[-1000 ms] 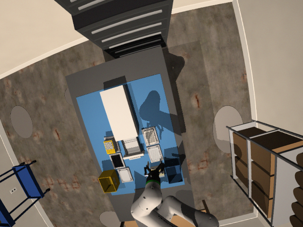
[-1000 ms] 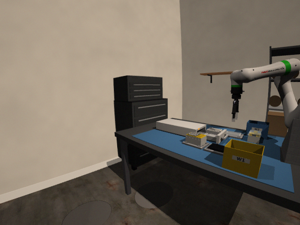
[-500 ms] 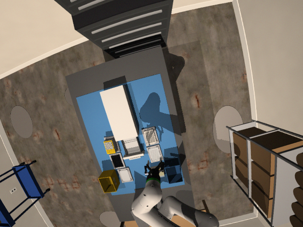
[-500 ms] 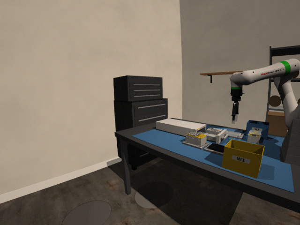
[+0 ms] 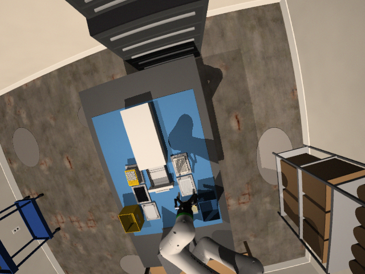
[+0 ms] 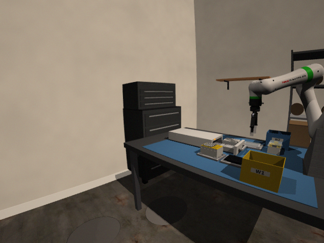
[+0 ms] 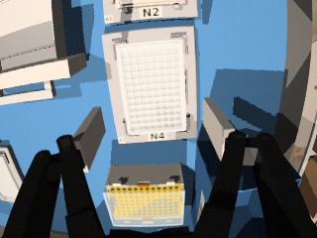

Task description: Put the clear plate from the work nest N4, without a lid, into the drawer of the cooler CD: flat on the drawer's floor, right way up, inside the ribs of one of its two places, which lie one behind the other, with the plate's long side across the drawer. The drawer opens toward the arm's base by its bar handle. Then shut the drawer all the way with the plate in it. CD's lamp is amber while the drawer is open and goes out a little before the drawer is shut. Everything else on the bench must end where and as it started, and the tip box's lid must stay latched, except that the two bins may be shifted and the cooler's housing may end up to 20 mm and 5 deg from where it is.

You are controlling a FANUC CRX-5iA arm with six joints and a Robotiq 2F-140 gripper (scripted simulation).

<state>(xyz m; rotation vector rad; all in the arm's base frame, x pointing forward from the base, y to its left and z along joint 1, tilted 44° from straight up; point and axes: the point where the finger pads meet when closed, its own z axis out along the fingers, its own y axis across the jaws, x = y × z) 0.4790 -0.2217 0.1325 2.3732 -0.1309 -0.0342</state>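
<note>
Right now my hand is 110 mm above the clear plate. From my hand the other things lie so: white well plate: 170 mm ahead, 20 mm to the right, 100 mm below; then blue bin: 200 mm behind, 110 mm to the right, 90 mm below; then grey nest: 120 mm below.
</note>
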